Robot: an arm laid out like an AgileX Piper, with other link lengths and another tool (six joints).
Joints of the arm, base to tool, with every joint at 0 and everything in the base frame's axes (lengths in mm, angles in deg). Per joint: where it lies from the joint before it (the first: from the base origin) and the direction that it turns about. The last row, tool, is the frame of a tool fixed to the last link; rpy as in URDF.
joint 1: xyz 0 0 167.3 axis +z
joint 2: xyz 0 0 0 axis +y
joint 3: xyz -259.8 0 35.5 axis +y
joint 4: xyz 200.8 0 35.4 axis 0.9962 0 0.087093
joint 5: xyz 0 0 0 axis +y
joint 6: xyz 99.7 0 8.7 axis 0.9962 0 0.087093
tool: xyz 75 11 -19.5 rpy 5.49 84.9 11.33
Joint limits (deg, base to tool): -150..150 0..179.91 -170..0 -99.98..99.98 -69.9..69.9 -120..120
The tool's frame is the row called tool.
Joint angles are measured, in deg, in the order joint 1, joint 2, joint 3, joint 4, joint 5, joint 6. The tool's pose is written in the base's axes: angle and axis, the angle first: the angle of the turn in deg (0 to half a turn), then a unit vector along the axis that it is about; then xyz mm. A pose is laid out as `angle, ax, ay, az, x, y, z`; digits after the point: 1 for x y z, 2 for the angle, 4 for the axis.
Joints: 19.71 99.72 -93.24 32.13 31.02 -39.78
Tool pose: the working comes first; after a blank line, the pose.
Where each joint sits with the arm in this pose, in the base's axes (m; each line is computed from the numbers above, not from the rounded line before):
joint 1: 0.0000 0.0000 0.1673
joint 2: 0.0000 0.0000 0.1673
joint 3: 0.0742 0.0266 0.4174
joint 4: 0.2658 0.0952 0.4299
joint 5: 0.2658 0.0952 0.4299
joint 6: 0.3362 0.1496 0.3840
the tool: 0.3721 0.1894 0.3270

122.61, -0.3588, 0.9053, 0.2276, 372.1, 189.4, 327.0
